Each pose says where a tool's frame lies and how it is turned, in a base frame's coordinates. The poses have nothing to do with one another.
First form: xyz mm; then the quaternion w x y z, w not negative.
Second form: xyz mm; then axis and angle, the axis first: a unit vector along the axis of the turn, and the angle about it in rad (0 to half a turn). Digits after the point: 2 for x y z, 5 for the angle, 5 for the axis.
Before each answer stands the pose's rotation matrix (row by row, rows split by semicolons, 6 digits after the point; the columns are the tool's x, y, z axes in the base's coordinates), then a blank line. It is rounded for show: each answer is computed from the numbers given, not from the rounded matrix.
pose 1, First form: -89.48 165.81 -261.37 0.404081 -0.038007 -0.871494 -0.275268
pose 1, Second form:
-0.670548 0.288707 -0.683384; -0.156215 0.845566 0.510505; 0.725232 0.449073 -0.521892

-89.48 165.81 -261.37 -0.04155 -0.95274 -0.30093 2.30964
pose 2, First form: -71.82 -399.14 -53.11 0.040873 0.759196 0.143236 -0.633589
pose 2, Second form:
0.156097 0.269282 -0.950327; 0.165695 -0.955626 -0.243567; -0.973745 -0.119444 -0.193789

-71.82 -399.14 -53.11 0.75983 0.14336 -0.63412 3.05982
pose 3, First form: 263.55 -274.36 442.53 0.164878 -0.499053 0.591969 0.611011
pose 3, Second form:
-0.447523 -0.792332 -0.414648; -0.389363 -0.244776 0.887965; -0.805059 0.558833 -0.198962

263.55 -274.36 442.53 -0.50598 0.60018 0.61949 2.81032
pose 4, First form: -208.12 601.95 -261.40 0.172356 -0.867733 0.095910 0.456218
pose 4, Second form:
0.565333 -0.323712 -0.758689; -0.009185 -0.922189 0.386629; -0.824812 -0.211606 -0.524317

-208.12 601.95 -261.40 -0.88092 0.09737 0.46315 2.79515
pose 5, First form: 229.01 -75.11 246.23 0.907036 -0.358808 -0.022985 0.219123
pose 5, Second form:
0.902914 -0.381010 -0.198942; 0.413999 0.646484 0.640830; -0.115550 -0.660976 0.741457

229.01 -75.11 246.23 -0.85217 -0.05459 0.52042 0.86921
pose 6, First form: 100.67 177.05 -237.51 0.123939 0.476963 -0.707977 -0.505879
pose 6, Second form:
-0.514291 -0.549962 -0.658063; -0.800754 0.033185 0.598073; -0.307079 0.834530 -0.457451

100.67 177.05 -237.51 0.48067 -0.71348 -0.50981 2.89308
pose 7, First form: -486.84 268.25 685.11 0.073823 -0.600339 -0.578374 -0.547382
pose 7, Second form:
-0.268287 0.775259 0.571835; 0.613622 -0.320068 0.721820; 0.742624 0.544545 -0.389846

-486.84 268.25 685.11 -0.60198 -0.57996 -0.54888 2.99381
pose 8, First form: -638.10 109.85 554.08 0.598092 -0.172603 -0.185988 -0.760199
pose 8, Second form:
-0.224988 0.973542 0.039949; -0.845134 -0.215389 0.489241; 0.484901 0.076311 0.871233

-638.10 109.85 554.08 -0.21537 -0.23207 -0.94856 1.85936
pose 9, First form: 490.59 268.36 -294.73 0.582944 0.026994 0.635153 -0.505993
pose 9, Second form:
-0.318896 0.624221 0.713199; -0.555640 0.486485 -0.674237; -0.767834 -0.611294 0.191704

490.59 268.36 -294.73 0.03322 0.78171 -0.62275 1.89690
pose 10, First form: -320.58 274.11 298.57 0.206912 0.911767 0.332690 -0.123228
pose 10, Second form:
0.748264 0.657667 -0.087035; 0.555677 -0.693009 -0.459305; -0.362386 0.295318 -0.884005

-320.58 274.11 298.57 0.93193 0.34005 -0.12595 2.72476
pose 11, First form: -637.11 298.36 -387.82 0.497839 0.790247 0.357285 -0.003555
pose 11, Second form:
0.744669 0.568227 0.350122; 0.561148 -0.249007 -0.789372; -0.361360 0.784292 -0.504287

-637.11 298.36 -387.82 0.91119 0.41197 -0.00410 2.09938
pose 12, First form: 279.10 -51.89 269.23 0.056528 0.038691 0.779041 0.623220
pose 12, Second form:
-0.990615 -0.010175 0.136301; 0.130742 0.220200 0.966653; -0.039849 0.975402 -0.216803

279.10 -51.89 269.23 0.03875 0.78029 0.62422 3.02848
